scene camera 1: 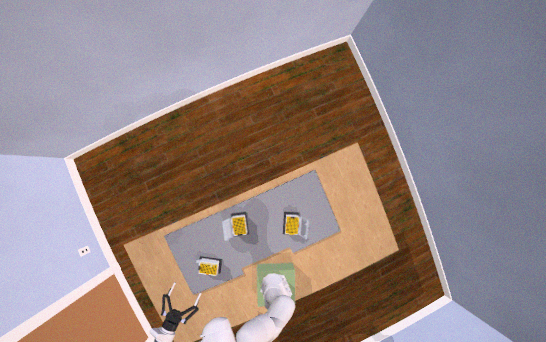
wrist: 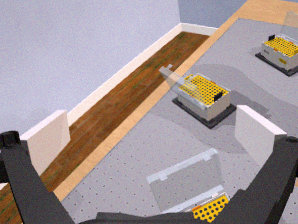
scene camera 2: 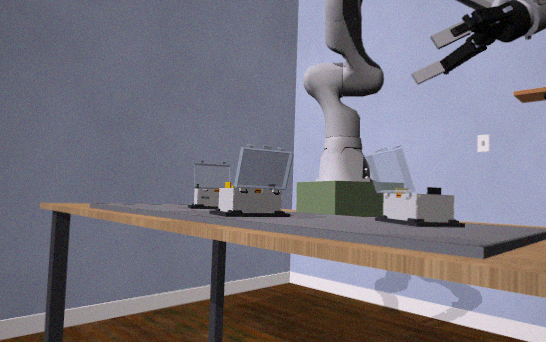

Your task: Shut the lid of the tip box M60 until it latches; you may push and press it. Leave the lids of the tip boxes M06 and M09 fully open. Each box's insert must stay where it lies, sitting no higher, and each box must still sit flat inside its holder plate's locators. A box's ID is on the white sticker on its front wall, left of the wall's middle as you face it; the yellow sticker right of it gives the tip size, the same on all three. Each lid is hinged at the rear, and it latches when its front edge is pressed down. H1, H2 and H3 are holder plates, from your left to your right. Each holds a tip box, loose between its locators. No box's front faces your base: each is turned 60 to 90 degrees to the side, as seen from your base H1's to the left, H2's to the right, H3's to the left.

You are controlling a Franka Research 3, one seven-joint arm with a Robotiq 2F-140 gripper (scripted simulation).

Path:
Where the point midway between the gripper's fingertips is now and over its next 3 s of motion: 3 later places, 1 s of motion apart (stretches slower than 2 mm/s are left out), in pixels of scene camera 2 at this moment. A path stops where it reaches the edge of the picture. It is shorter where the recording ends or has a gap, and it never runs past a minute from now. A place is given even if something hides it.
My gripper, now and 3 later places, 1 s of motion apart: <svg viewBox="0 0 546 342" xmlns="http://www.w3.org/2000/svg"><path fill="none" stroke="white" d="M423 62L463 104L463 160L463 200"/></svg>

